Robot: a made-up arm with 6 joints.
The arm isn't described. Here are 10 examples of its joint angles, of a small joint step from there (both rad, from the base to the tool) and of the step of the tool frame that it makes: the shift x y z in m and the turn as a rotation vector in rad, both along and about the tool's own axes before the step.
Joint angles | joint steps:
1: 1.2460 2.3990 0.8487 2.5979 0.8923 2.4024 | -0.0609 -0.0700 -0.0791 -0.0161 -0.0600 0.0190
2: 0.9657 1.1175 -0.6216 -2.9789 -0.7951 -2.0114 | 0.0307 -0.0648 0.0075 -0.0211 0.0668 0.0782
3: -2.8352 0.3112 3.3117 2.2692 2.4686 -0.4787 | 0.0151 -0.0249 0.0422 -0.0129 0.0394 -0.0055
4: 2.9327 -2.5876 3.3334 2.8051 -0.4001 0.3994 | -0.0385 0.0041 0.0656 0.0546 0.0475 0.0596
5: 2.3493 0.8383 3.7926 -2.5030 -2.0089 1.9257 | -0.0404 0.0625 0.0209 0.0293 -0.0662 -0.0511
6: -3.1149 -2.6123 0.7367 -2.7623 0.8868 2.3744 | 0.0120 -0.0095 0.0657 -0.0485 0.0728 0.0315
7: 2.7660 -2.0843 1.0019 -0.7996 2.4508 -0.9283 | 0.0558 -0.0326 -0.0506 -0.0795 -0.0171 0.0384
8: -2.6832 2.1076 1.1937 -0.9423 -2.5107 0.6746 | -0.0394 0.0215 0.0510 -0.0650 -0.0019 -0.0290
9: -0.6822 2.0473 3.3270 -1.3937 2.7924 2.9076 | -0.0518 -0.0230 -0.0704 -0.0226 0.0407 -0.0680
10: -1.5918 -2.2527 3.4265 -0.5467 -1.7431 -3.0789 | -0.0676 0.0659 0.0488 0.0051 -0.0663 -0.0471
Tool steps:
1: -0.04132 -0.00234 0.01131 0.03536 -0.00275 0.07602
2: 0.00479 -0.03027 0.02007 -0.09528 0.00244 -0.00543
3: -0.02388 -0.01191 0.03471 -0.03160 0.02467 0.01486
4: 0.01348 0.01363 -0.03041 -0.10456 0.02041 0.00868
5: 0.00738 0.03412 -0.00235 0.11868 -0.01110 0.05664
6: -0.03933 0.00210 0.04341 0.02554 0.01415 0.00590
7: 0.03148 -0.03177 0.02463 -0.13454 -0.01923 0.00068
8: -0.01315 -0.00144 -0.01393 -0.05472 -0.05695 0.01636
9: 0.00888 0.04205 0.01947 0.07726 0.03230 -0.06629
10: 0.00782 0.00753 0.03689 0.09519 -0.05050 -0.04655
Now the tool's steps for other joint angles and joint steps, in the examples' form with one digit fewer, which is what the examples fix.
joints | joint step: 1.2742 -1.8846 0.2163 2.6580 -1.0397 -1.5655 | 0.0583 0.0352 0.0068 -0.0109 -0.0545 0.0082
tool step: 0.0184 0.0133 -0.0492 -0.0124 0.0731 -0.0422
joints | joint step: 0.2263 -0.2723 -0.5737 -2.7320 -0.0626 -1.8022 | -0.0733 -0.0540 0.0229 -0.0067 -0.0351 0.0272
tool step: -0.0069 -0.0334 -0.0408 -0.0091 0.0781 -0.0969
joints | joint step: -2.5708 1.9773 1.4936 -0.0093 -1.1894 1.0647 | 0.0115 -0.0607 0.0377 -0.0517 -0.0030 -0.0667
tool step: -0.0783 -0.0179 0.0245 0.0711 -0.0905 -0.0565
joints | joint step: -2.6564 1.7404 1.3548 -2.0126 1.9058 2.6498 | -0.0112 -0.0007 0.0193 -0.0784 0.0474 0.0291
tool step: -0.0086 -0.0152 0.0087 -0.0369 0.0812 0.0539
